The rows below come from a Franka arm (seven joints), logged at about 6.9 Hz.
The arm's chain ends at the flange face. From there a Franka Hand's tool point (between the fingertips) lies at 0.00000 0.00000 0.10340 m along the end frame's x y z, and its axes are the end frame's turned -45 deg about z.
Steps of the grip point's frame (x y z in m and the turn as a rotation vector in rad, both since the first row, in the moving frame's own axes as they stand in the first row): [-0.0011 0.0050 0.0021 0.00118 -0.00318 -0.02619]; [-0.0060 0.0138 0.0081 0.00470 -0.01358 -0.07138]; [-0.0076 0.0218 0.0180 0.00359 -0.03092 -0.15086]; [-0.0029 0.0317 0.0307 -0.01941 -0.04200 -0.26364]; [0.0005 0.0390 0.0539 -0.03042 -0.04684 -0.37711]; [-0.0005 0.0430 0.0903 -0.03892 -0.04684 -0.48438]
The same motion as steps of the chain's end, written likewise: [0.0031 0.0042 0.0021 -0.00141 -0.00308 -0.02619]; [0.0068 0.0133 0.0081 -0.00628 -0.01293 -0.07138]; [0.0124 0.0186 0.0180 -0.01933 -0.02440 -0.15086]; [0.0214 0.0198 0.0308 -0.04342 -0.01597 -0.26364]; [0.0281 0.0215 0.0541 -0.05463 -0.01161 -0.37711]; [0.0291 0.0246 0.0905 -0.06064 -0.00560 -0.48438]
